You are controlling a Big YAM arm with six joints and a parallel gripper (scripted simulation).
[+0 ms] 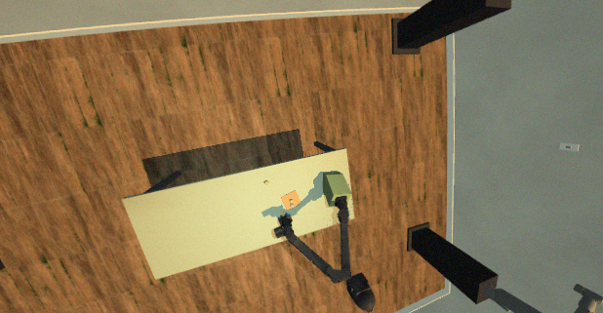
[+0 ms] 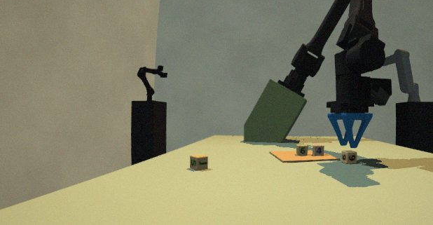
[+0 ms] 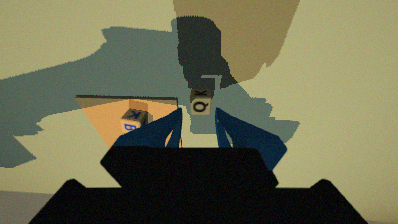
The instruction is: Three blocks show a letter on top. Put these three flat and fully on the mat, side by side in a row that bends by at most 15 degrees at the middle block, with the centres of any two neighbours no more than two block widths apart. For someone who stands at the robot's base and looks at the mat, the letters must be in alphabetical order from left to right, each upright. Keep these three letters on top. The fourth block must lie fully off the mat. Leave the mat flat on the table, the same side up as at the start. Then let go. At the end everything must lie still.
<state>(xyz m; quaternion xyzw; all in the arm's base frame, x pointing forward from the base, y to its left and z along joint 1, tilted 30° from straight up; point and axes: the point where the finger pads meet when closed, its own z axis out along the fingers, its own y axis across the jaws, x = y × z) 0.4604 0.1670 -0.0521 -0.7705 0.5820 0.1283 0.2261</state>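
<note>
Now: the orange mat 10 cm to the right of my hand, 8 cm behind it and 4 cm below it. The rest, counted from my hand: block 8 cm behind, 6 cm to the right, 3 cm below.
</note>
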